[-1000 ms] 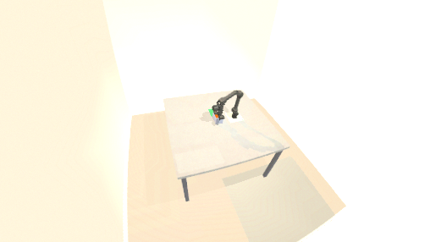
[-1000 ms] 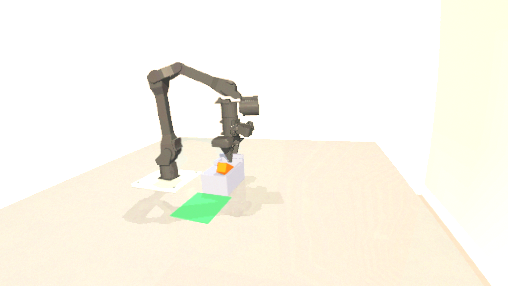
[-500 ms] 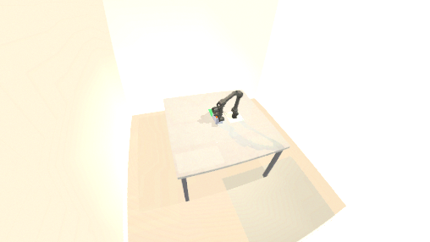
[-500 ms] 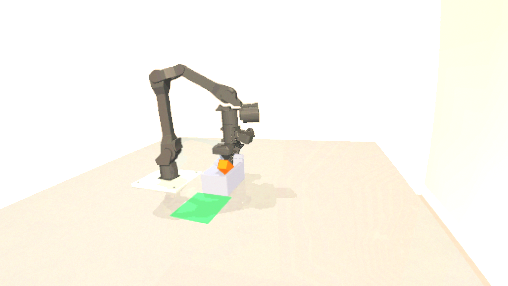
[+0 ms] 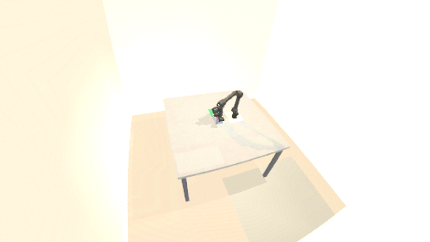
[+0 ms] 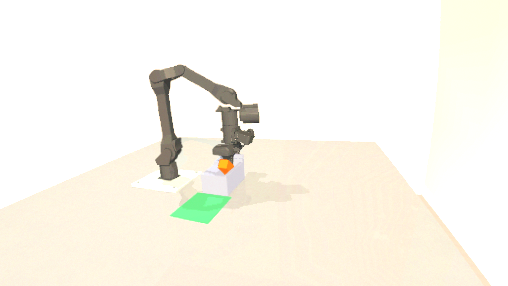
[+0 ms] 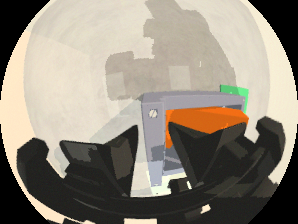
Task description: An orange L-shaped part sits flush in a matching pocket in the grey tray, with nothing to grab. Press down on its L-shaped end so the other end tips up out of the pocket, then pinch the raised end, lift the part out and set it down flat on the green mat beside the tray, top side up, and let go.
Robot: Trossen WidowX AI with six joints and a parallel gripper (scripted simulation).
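The orange L-shaped part is 4 cm to the right of my gripper tip.
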